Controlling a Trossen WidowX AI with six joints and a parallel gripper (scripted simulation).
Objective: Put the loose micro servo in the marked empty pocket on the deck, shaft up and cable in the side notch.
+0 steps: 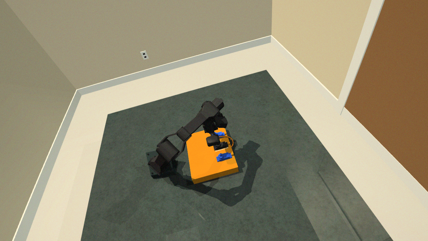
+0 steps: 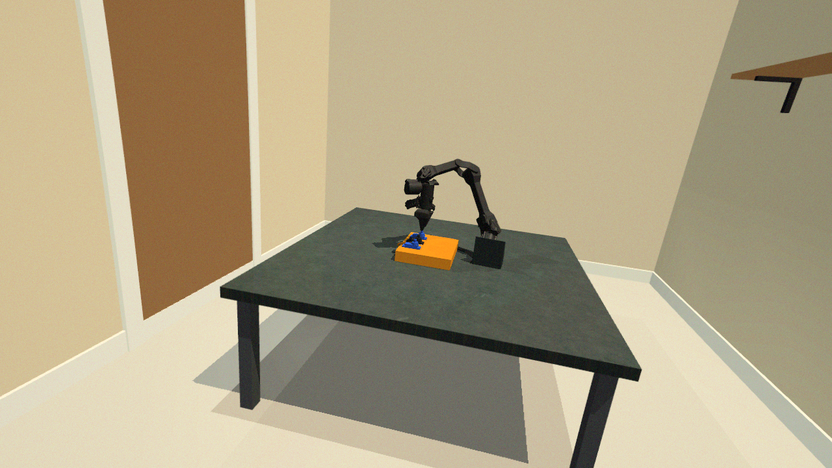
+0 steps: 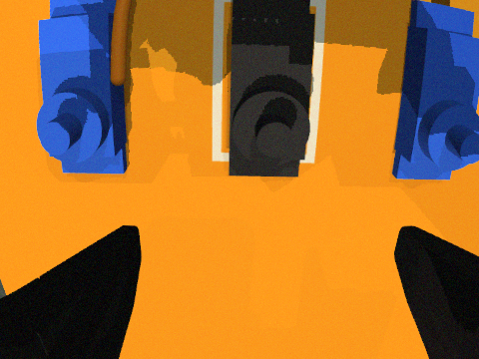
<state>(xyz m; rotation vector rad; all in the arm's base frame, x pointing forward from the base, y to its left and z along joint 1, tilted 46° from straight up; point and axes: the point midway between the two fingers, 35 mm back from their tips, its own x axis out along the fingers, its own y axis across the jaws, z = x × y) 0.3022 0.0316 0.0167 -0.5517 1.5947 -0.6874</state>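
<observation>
Now: gripper tip 100 mm above the orange deck and 80 mm past it.
</observation>
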